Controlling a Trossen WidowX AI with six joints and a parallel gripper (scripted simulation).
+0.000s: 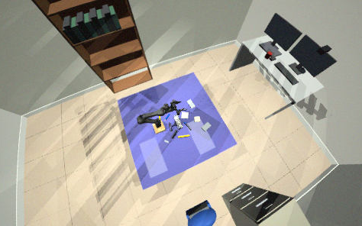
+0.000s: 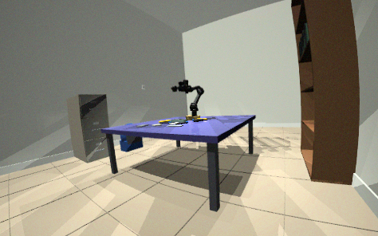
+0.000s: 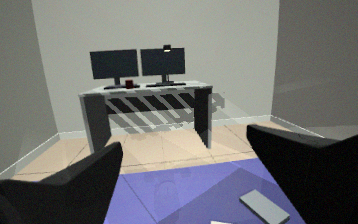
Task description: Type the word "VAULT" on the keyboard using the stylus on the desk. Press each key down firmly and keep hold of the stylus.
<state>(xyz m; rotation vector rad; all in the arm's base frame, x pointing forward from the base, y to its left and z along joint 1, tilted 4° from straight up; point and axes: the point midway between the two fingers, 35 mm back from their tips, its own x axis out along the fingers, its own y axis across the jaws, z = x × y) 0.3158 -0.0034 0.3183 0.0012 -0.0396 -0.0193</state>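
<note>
The blue stylus is 22 cm behind my gripper tip, 5 cm to the left of it and 36 cm below it. The rest, counted from my gripper tip: yellow pen (9 cm behind, 27 cm to the right, 35 cm below); white paper (4 cm ahead, 36 cm below).
</note>
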